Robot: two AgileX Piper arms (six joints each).
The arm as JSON. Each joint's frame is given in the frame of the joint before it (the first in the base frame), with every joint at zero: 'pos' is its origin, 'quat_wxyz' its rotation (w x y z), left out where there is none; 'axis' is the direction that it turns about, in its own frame. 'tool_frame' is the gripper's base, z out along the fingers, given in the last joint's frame.
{
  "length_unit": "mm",
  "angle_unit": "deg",
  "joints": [
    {
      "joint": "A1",
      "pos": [
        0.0,
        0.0,
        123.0
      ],
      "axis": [
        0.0,
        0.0,
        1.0
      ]
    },
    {
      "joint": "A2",
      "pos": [
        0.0,
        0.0,
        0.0
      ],
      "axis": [
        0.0,
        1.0,
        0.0
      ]
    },
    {
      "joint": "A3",
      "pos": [
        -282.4,
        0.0,
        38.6
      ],
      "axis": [
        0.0,
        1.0,
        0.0
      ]
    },
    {
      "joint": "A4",
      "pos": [
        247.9,
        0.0,
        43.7
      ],
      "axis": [
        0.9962,
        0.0,
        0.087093
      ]
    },
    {
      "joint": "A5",
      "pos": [
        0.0,
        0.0,
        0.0
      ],
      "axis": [
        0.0,
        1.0,
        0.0
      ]
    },
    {
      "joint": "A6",
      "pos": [
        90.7,
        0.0,
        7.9
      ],
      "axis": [
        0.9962,
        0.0,
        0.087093
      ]
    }
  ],
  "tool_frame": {
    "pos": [
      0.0,
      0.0,
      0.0
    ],
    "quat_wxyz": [
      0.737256,
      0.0,
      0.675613,
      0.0
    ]
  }
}
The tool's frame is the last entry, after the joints.
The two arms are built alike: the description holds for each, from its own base.
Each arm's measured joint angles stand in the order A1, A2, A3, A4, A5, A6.
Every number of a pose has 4 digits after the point. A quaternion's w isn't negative.
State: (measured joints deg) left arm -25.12 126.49 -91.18 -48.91 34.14 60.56; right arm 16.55 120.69 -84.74 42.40 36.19 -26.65
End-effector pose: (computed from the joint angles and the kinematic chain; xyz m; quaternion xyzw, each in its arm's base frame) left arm 0.4134 -0.2364 0.1524 0.3963 0.8432 -0.2267 0.2837; right arm 0.4174 0.1619 0.1641 -0.1098 0.9394 0.2498 0.2075
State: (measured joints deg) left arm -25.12 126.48 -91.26 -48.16 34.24 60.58; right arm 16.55 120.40 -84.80 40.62 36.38 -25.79
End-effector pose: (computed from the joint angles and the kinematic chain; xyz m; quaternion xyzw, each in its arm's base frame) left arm 0.4134 -0.2360 0.1524 0.4016 0.8420 -0.2228 0.2831; right arm 0.4169 0.1606 0.1657 -0.1148 0.9410 0.2416 0.2072
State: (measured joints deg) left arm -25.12 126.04 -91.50 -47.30 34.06 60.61; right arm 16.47 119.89 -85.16 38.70 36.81 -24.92
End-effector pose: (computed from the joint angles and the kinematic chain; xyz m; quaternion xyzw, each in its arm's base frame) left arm 0.4141 -0.2355 0.1568 0.4071 0.8389 -0.2169 0.2890; right arm 0.4171 0.1589 0.1702 -0.1212 0.9417 0.2335 0.2096
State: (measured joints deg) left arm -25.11 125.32 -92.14 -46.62 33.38 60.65; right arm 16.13 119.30 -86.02 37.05 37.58 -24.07
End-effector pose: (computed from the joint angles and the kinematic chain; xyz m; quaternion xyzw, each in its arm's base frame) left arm 0.4164 -0.2354 0.1658 0.4102 0.8339 -0.2094 0.3040; right arm 0.4188 0.1559 0.1777 -0.1255 0.9415 0.2278 0.2145
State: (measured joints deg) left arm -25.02 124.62 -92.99 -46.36 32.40 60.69; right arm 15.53 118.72 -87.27 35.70 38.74 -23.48
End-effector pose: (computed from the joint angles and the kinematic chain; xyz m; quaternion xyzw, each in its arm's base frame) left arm 0.4198 -0.2349 0.1761 0.4090 0.8290 -0.2028 0.3230; right arm 0.4216 0.1517 0.1870 -0.1291 0.9405 0.2239 0.2205
